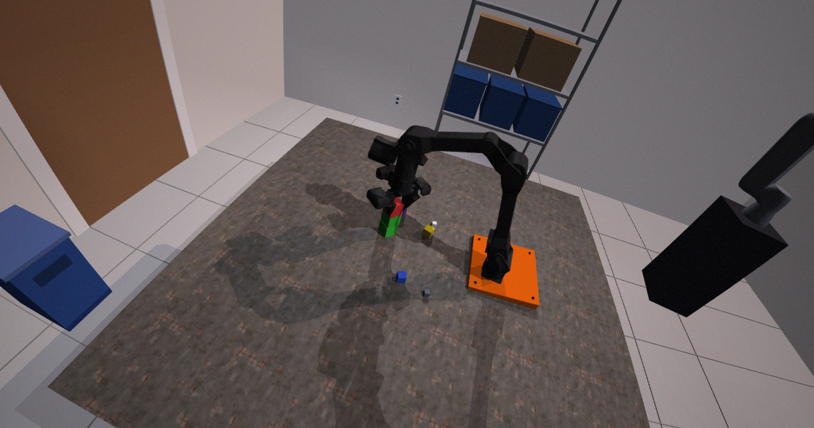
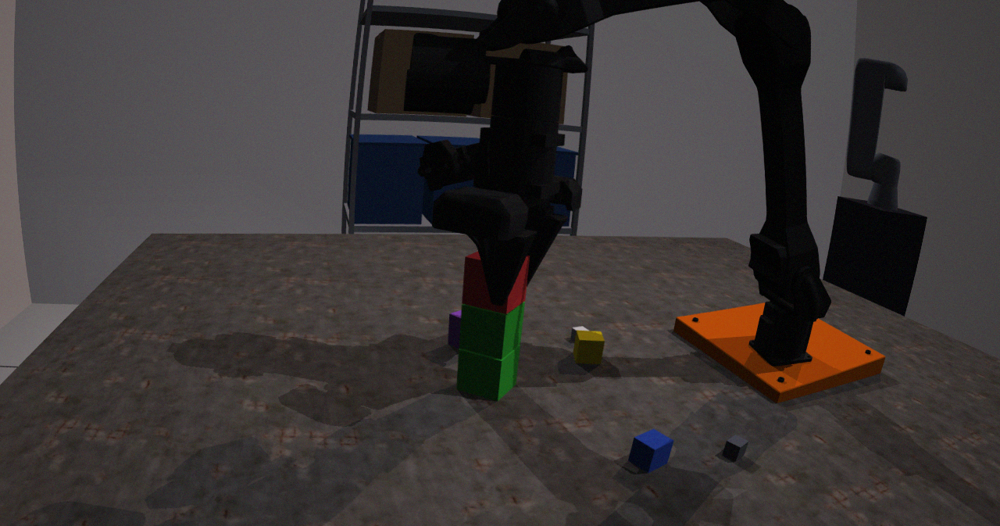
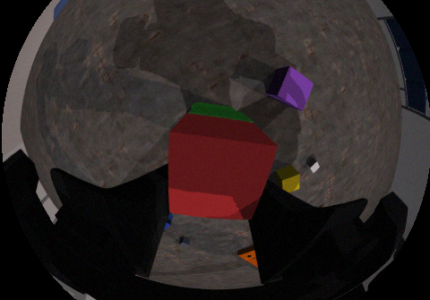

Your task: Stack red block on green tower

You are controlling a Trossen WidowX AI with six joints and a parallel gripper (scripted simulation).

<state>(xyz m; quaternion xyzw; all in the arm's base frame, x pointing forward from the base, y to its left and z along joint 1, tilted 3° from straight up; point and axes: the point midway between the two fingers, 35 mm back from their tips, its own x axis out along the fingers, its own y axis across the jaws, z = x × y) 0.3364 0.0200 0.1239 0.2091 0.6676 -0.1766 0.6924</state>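
My gripper tip is 10 mm short of the red block, 10 mm to the left of it and 10 mm below it. Also, from my gripper tip: yellow cube (110 mm behind, 70 mm to the right, 80 mm below); then purple cube (20 mm ahead, 100 mm to the right, 80 mm below); then tiny white cube (110 mm behind, 120 mm to the right, 90 mm below).
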